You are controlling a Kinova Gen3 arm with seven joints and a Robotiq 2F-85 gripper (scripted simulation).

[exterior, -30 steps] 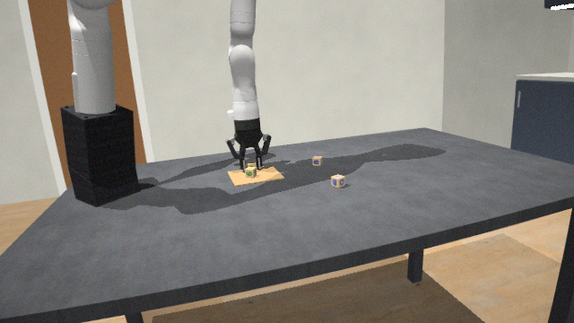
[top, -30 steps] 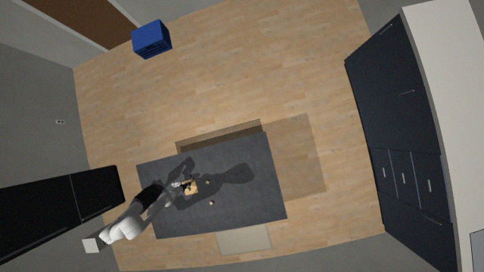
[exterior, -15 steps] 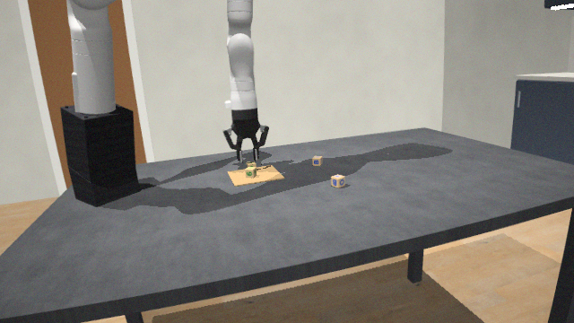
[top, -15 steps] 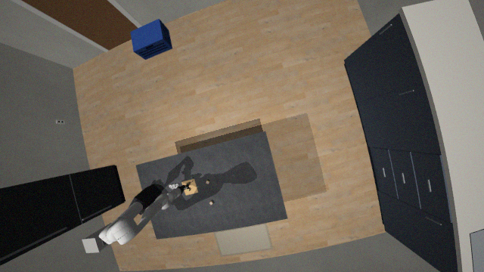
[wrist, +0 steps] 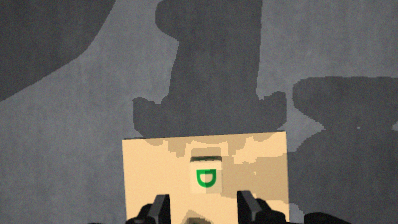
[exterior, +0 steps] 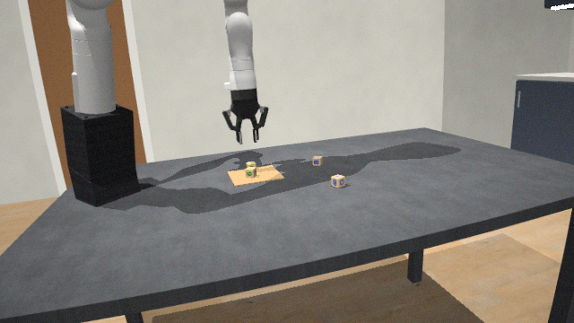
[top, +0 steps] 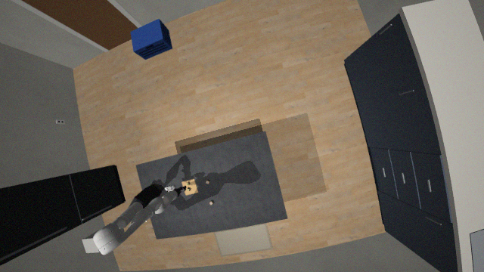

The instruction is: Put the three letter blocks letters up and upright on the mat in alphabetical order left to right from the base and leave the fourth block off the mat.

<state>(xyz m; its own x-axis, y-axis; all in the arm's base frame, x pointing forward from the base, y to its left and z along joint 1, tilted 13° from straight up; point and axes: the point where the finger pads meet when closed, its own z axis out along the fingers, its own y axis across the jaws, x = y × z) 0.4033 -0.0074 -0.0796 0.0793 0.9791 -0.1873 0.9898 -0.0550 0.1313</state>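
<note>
Now: the mat 40 mm to the right of my hand and 110 mm below it. Also, from my hand: green-marked block (90 mm below).
</note>
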